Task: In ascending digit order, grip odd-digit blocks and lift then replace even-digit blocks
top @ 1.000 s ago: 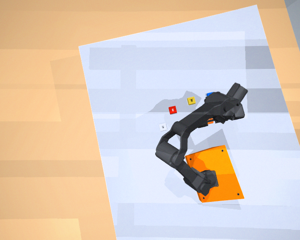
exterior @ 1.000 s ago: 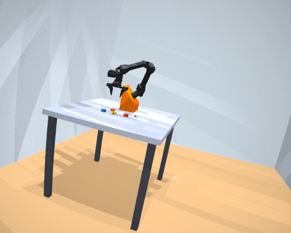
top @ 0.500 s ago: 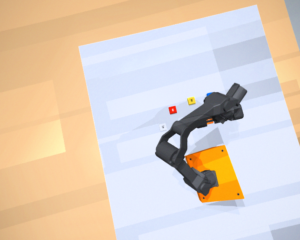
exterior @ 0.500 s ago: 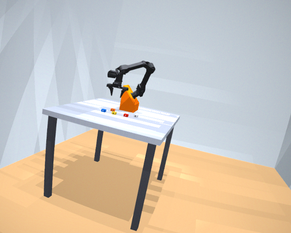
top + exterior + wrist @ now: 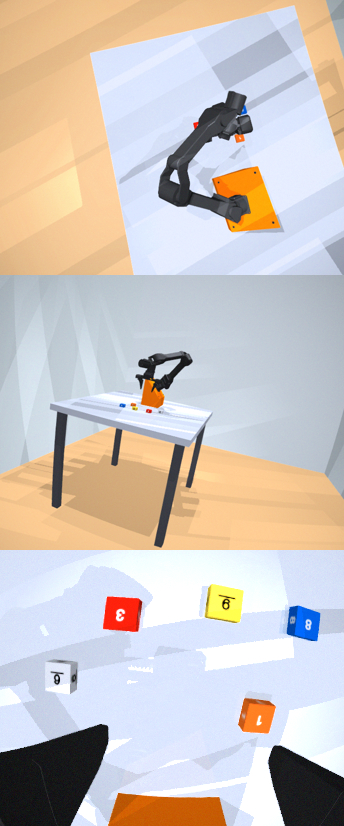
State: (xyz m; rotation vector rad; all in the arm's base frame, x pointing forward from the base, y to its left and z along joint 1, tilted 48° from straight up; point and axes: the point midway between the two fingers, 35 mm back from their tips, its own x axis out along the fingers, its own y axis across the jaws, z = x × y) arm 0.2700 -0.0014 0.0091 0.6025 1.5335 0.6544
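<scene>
The orange block lies 20 mm behind my gripper tip, 90 mm to the right of it and 120 mm below it. From my gripper tip the other things lie so: yellow block (90 mm ahead, 30 mm to the right, 120 mm below); red block (60 mm ahead, 70 mm to the left, 120 mm below); white block (10 mm behind, 130 mm to the left, 120 mm below).
</scene>
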